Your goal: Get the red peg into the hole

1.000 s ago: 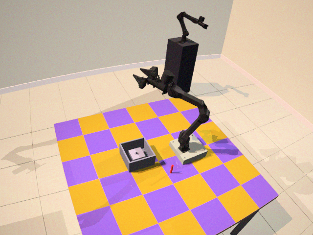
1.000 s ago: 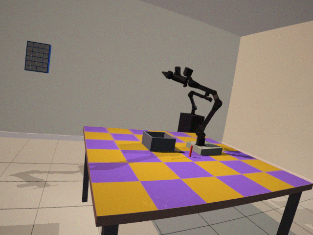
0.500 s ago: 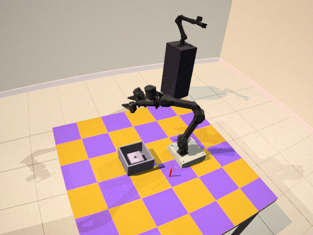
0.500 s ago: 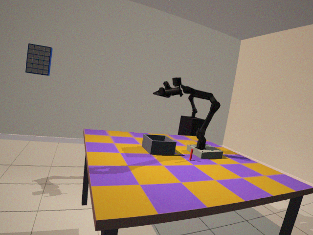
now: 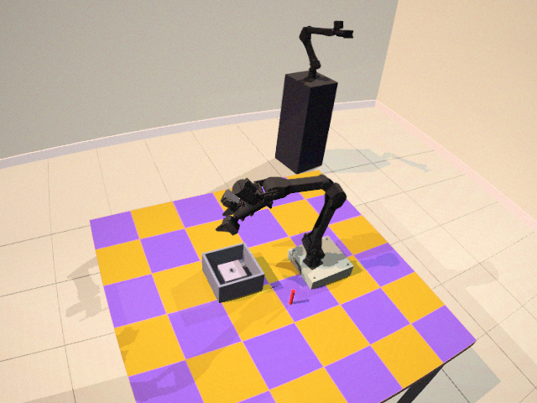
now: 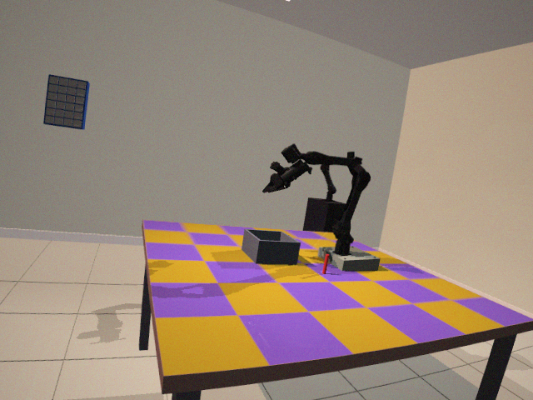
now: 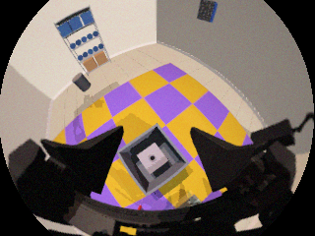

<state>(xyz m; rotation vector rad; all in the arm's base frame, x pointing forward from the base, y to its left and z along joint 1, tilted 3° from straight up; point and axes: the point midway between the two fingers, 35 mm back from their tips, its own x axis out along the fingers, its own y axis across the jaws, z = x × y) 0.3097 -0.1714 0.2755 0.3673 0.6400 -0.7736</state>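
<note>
Right now my gripper tip is 29 cm to the right of the red peg, 24 cm above it and 15 cm past it. Round my gripper tip: grey box (25 cm below, 6 cm to the left, 3 cm behind).
</note>
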